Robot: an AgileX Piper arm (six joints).
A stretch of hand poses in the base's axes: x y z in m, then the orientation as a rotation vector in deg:
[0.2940 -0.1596 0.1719 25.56 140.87 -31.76]
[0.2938 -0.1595 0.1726 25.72 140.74 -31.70]
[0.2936 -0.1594 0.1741 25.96 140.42 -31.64]
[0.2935 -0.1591 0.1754 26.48 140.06 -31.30]
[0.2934 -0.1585 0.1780 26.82 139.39 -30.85]
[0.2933 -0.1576 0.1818 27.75 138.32 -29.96]
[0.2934 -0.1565 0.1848 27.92 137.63 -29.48]
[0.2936 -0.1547 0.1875 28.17 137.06 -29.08]
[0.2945 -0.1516 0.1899 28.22 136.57 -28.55]
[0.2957 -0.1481 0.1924 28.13 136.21 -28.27]
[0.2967 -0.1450 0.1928 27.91 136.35 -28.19]
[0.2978 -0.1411 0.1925 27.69 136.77 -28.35]
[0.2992 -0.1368 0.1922 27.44 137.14 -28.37]
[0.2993 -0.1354 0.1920 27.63 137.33 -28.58]
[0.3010 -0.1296 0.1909 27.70 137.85 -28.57]
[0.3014 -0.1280 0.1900 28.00 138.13 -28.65]
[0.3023 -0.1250 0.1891 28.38 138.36 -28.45]
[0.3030 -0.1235 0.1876 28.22 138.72 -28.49]
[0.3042 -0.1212 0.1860 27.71 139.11 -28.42]
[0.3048 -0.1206 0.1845 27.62 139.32 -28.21]
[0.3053 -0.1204 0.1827 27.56 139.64 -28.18]
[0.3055 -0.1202 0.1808 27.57 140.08 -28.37]
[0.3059 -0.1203 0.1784 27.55 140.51 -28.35]
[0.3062 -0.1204 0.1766 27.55 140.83 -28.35]
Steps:
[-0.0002 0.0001 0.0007 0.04 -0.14 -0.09]
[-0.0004 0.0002 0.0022 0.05 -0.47 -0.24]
[-0.0005 0.0005 0.0035 0.29 -0.91 -0.52]
[-0.0006 0.0011 0.0061 0.48 -1.68 -0.63]
[-0.0007 0.0020 0.0099 1.00 -2.95 -1.04]
[-0.0006 0.0031 0.0129 1.16 -3.74 -1.03]
[-0.0004 0.0049 0.0156 1.33 -4.39 -1.09]
[0.0005 0.0080 0.0180 1.57 -5.00 -0.98]
[0.0017 0.0115 0.0205 1.63 -5.42 -0.84]
[0.0027 0.0146 0.0209 1.67 -5.30 -0.66]
[0.0038 0.0185 0.0206 1.63 -4.86 -0.55]
[0.0052 0.0228 0.0203 1.66 -4.50 -0.38]
[0.0053 0.0242 0.0201 1.62 -4.27 -0.58]
[0.0070 0.0300 0.0190 1.78 -3.78 -0.64]
[0.0074 0.0316 0.0181 1.88 -3.50 -0.89]
[0.0083 0.0346 0.0172 2.17 -3.34 -1.13]
[0.0090 0.0361 0.0157 2.21 -2.99 -1.03]
[0.0102 0.0384 0.0141 2.24 -2.64 -0.65]
[0.0108 0.0390 0.0126 2.42 -2.49 -0.54]
[0.0113 0.0392 0.0108 2.51 -2.20 -0.50]
[0.0115 0.0394 0.0089 2.51 -1.73 -0.57]
[0.0119 0.0393 0.0065 2.63 -1.33 -0.57]
[0.0122 0.0392 0.0047 2.72 -1.03 -0.58]

